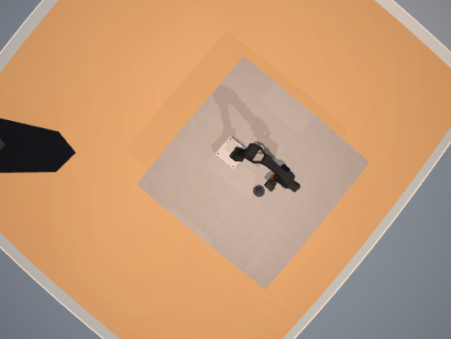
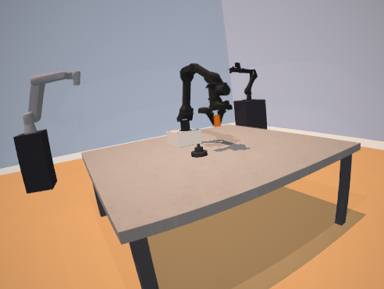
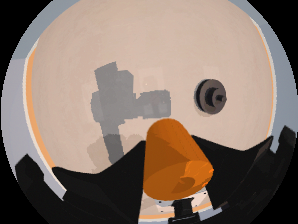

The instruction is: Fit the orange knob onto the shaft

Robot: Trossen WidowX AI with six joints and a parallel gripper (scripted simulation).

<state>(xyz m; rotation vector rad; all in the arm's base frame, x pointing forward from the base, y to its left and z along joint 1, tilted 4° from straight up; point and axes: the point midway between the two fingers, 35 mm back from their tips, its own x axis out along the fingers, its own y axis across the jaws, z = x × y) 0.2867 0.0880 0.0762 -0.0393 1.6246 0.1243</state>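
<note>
My gripper tip is now 130 mm to the left of the round pedestal, 110 mm above it and 40 mm short of it. Round my gripper tip: orange knob: 20 mm above.
</note>
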